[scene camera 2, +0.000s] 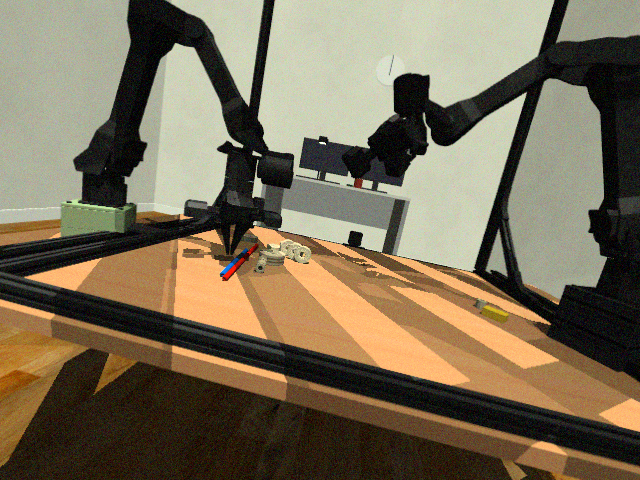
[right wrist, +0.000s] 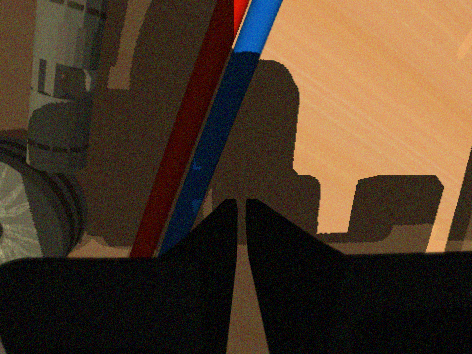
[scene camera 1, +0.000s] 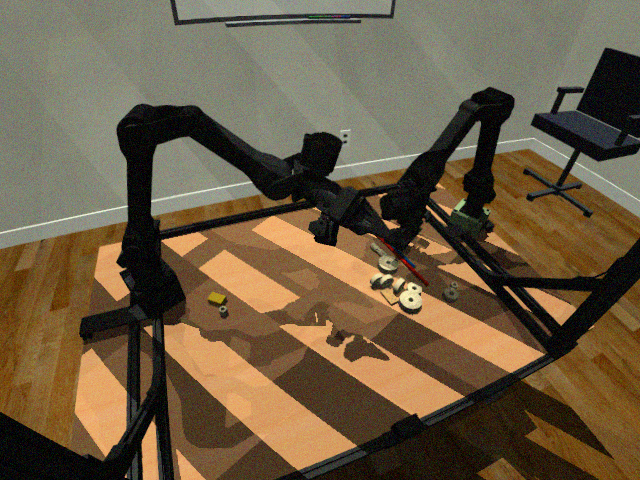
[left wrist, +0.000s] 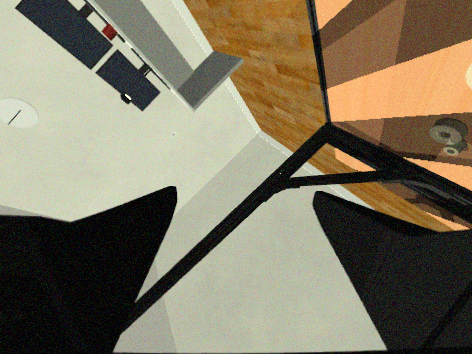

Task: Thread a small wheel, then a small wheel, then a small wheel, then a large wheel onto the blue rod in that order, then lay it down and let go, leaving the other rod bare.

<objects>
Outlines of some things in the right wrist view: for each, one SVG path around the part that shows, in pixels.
My right gripper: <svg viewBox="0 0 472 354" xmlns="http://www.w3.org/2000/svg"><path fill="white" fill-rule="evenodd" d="M246 200L248 258L269 354L472 354L472 251L346 255L310 235L258 199ZM236 199L225 199L181 241L159 257L28 257L14 259L1 264L0 341L6 354L226 354L237 262L238 209Z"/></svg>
A blue rod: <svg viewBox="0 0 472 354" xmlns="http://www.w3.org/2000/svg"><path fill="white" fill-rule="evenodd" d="M283 0L252 0L157 257L191 232Z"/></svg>
</objects>
